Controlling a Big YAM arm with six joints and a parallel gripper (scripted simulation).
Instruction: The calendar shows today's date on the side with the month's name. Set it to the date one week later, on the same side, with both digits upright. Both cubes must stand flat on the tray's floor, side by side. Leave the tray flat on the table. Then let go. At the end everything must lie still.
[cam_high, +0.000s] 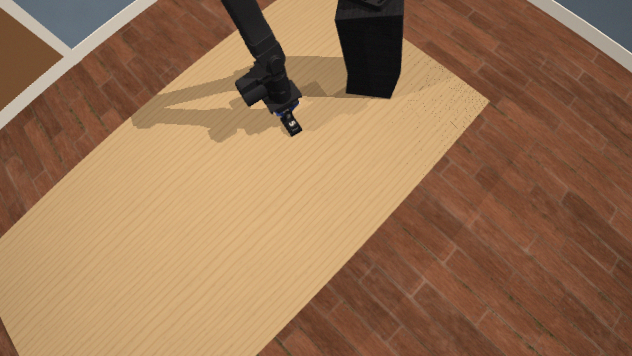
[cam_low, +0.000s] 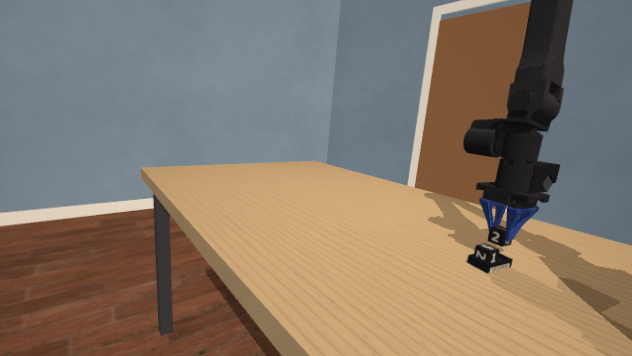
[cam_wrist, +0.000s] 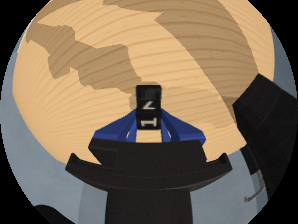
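My hand is right at the black date cube. The rest, counted from my hand: black tray (50 mm below, 20 mm to the left); then black cube (40 mm below, 30 mm to the left, 10 mm ahead).
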